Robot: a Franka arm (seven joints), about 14 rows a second.
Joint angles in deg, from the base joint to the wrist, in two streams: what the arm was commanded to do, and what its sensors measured. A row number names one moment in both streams.
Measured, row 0: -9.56, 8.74, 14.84, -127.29, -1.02, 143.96, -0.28
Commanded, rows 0 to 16: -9.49, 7.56, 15.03, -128.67, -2.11, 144.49, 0.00; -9.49, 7.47, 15.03, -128.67, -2.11, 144.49, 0.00; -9.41, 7.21, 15.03, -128.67, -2.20, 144.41, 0.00; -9.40, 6.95, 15.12, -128.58, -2.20, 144.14, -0.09; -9.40, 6.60, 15.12, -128.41, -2.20, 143.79, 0.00; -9.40, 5.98, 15.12, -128.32, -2.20, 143.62, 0.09; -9.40, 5.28, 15.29, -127.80, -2.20, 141.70, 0.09; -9.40, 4.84, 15.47, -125.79, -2.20, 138.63, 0.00; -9.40, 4.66, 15.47, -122.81, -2.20, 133.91, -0.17; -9.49, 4.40, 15.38, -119.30, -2.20, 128.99, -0.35; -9.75, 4.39, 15.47, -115.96, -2.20, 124.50, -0.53; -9.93, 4.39, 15.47, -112.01, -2.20, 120.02, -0.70; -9.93, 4.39, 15.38, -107.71, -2.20, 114.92, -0.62; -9.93, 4.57, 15.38, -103.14, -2.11, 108.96, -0.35; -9.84, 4.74, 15.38, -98.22, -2.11, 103.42, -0.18; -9.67, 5.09, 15.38, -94.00, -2.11, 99.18, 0.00; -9.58, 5.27, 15.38, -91.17, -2.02, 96.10, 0.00
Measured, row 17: -9.78, 3.80, 15.28, -99.34, -1.29, 103.22, -0.28
